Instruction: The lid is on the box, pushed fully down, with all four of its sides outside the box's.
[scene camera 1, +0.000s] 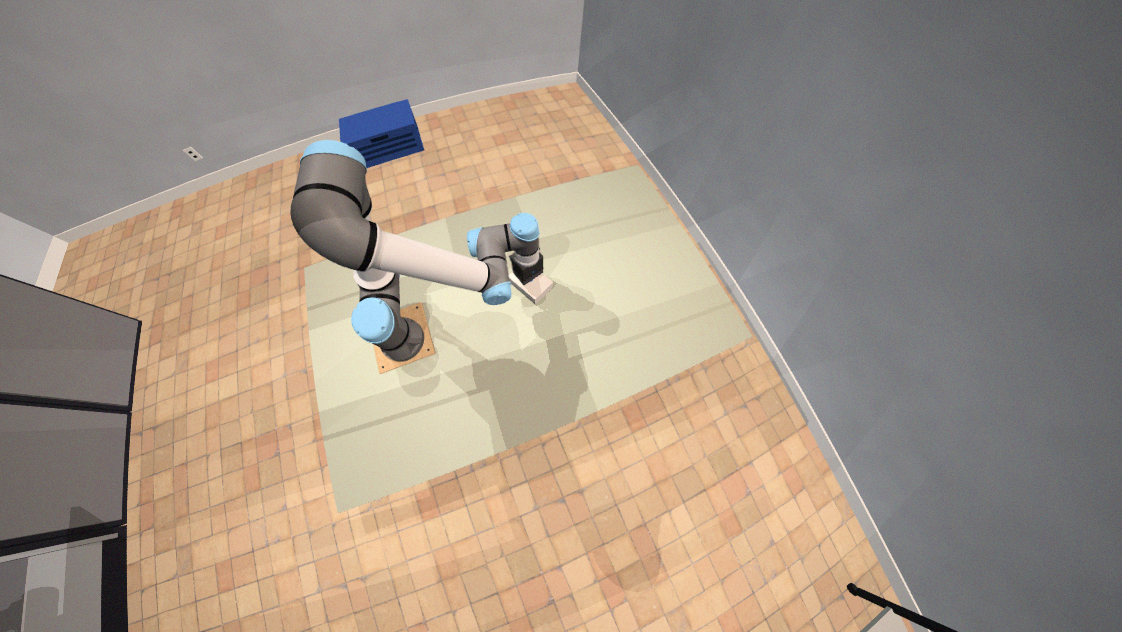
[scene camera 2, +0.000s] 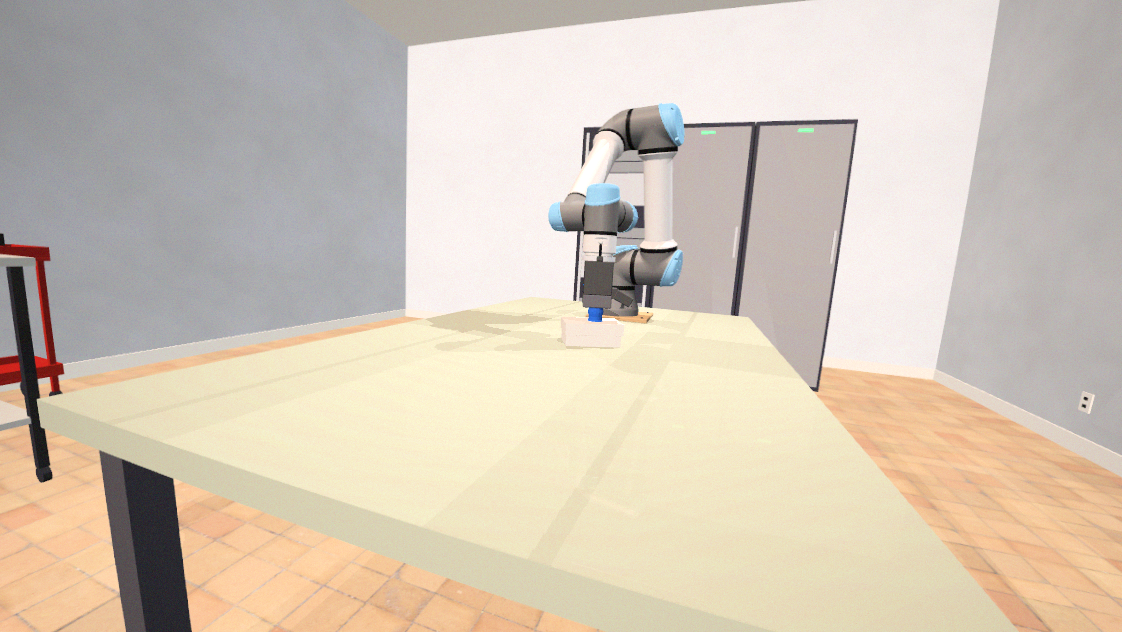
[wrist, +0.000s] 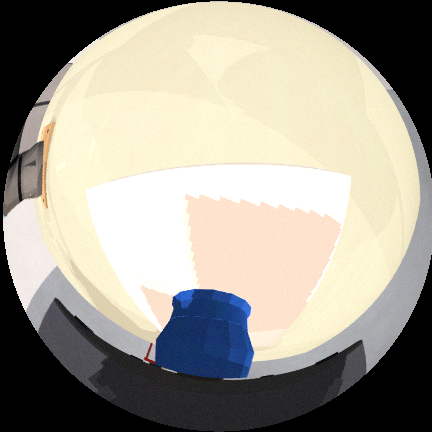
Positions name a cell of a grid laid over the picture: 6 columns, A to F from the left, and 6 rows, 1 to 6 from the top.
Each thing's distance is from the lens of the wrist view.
my suction cup (wrist: C5): 0.04 m
white lid (wrist: D4): 0.04 m
